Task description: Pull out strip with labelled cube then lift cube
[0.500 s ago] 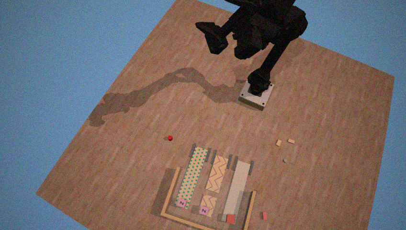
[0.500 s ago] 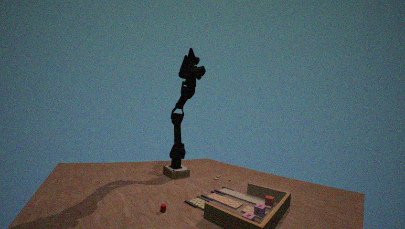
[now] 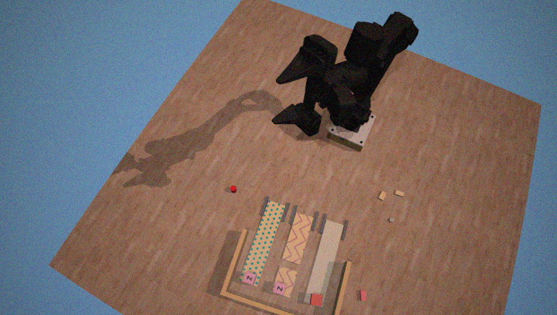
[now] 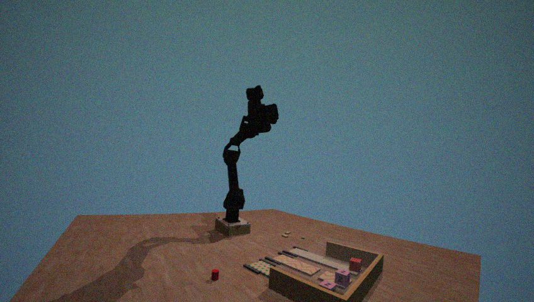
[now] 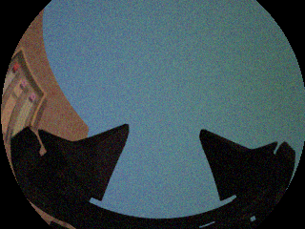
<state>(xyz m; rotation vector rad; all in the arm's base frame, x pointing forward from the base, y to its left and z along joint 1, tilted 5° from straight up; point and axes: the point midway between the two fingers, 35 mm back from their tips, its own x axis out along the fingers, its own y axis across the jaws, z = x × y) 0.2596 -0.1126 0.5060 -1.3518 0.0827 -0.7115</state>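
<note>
Now: the red cylinder 530 mm below my gripper tip, 130 mm to the right of it and 30 mm ahead of it.
</note>
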